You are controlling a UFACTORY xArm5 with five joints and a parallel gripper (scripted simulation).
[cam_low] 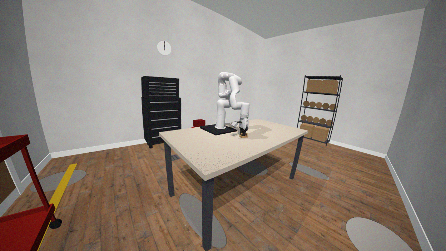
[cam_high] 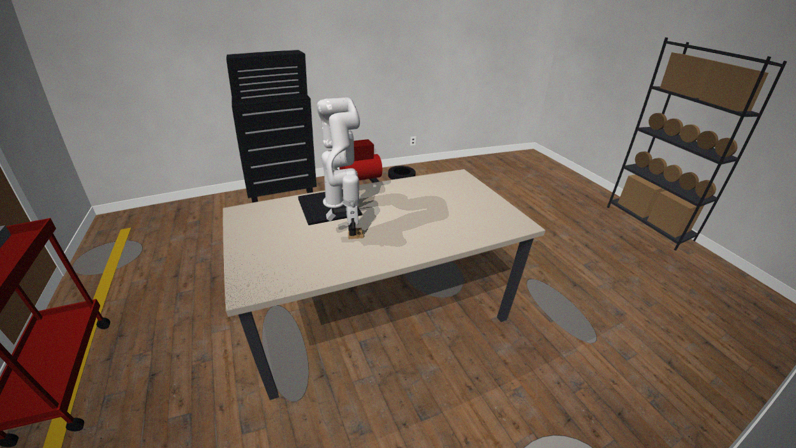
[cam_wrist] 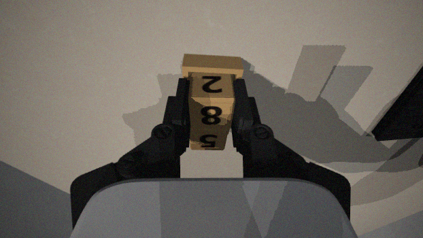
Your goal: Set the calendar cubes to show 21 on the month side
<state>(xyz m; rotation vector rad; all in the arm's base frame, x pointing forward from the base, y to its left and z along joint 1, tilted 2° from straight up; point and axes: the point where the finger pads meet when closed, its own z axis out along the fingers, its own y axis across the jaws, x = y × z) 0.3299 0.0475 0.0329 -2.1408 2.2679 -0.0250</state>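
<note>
Now: hand 10 mm above the wooden digit cube. The rest, counted from my hand: wooden tray (30 mm below, 20 mm to the left).
</note>
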